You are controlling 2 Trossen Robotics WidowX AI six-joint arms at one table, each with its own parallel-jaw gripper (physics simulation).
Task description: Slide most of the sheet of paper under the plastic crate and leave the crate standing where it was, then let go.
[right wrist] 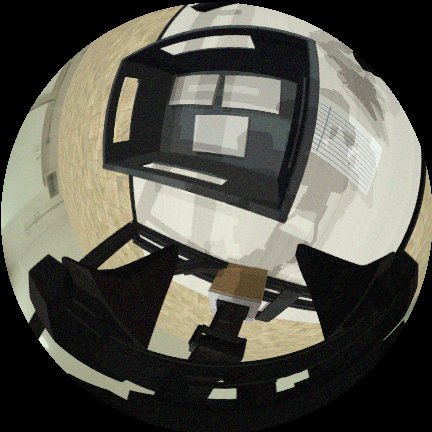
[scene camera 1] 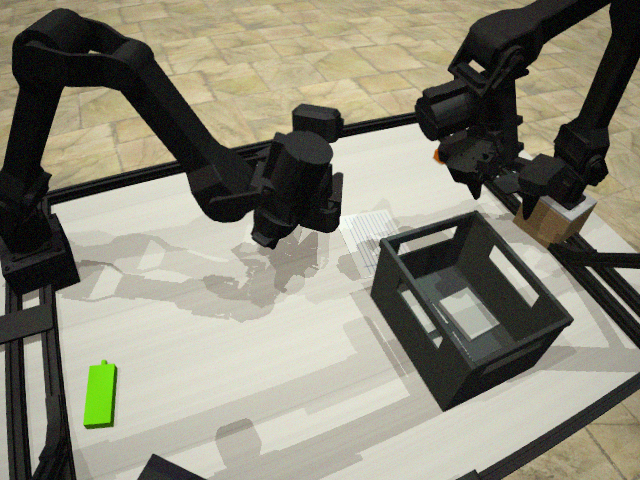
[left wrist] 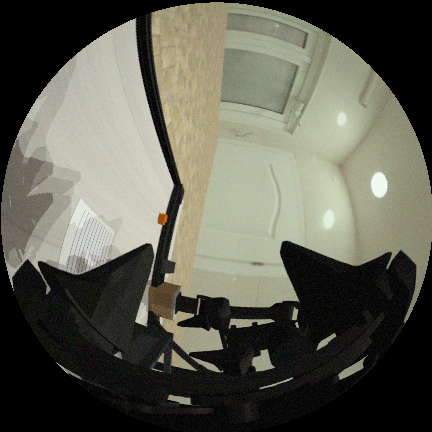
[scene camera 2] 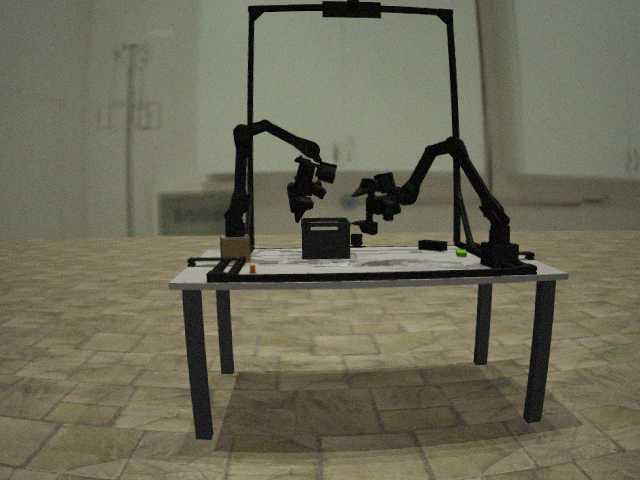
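Observation:
The lined white sheet of paper [scene camera 1: 364, 232] [left wrist: 90, 237] [right wrist: 355, 147] lies flat at the left of the crate in scene camera 1. Part of it is hidden behind the crate, so I cannot tell whether any lies underneath. The dark plastic crate [scene camera 1: 413, 341] [scene camera 2: 325, 246] [right wrist: 150, 115] stands upright, open at the top, with slots in its walls. My left gripper [scene camera 2: 354, 208] [left wrist: 217, 249] is open and empty, turned sideways above the table; its fingertips are hard to make out in scene camera 1. My right gripper [scene camera 1: 501, 206] [right wrist: 239, 251] is open and empty, above and beyond the crate's far end.
A brown box [scene camera 1: 547, 224] [scene camera 2: 235, 248] [left wrist: 164, 300] [right wrist: 242, 282] stands near the right arm's base. A small orange block [scene camera 2: 252, 268] [left wrist: 162, 218] lies near the far edge. A green block [scene camera 1: 100, 395] [scene camera 2: 461, 253] lies front left in scene camera 1. A dark block [scene camera 2: 432, 244] stands nearby.

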